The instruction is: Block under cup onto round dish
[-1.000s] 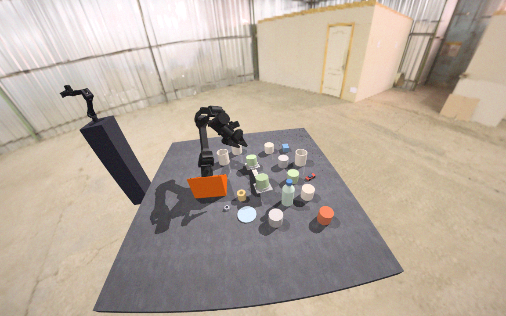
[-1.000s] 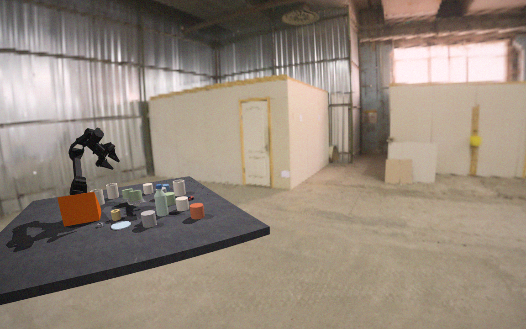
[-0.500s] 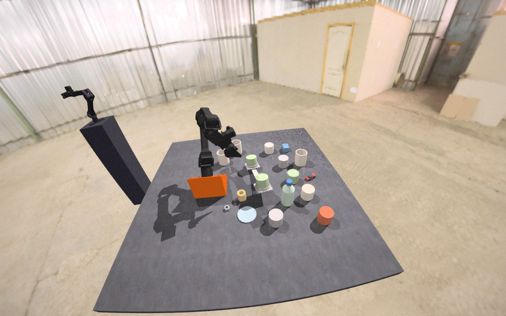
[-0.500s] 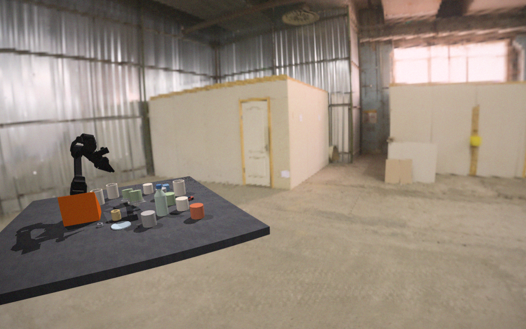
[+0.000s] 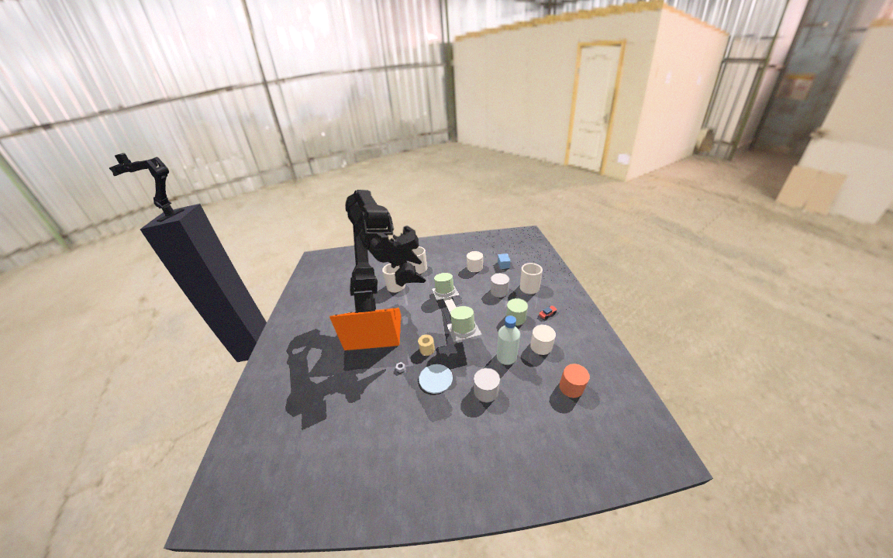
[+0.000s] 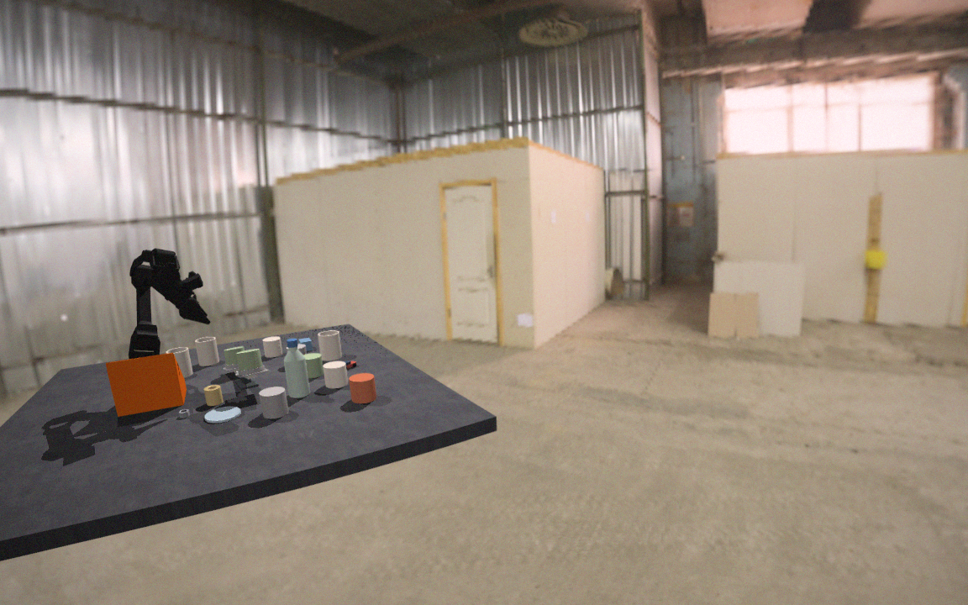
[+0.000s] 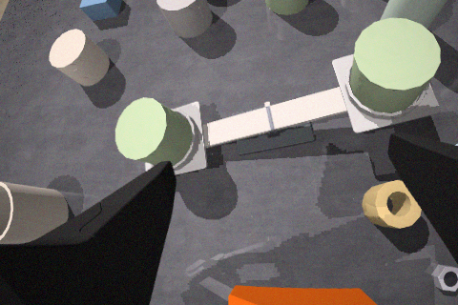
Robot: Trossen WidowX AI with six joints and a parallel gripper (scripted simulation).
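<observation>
Now: gripper tip 19 cm above the grey block, 13 cm to the right of it and 8 cm short of it. From my gripper tip the other things lie so: yellow spool: 21 cm below, 12 cm to the right, 3 cm behind; then toy car: 42 cm ahead, 22 cm below, 8 cm to the right; then round pale blue dish: 24 cm to the right, 23 cm below, 3 cm behind.
</observation>
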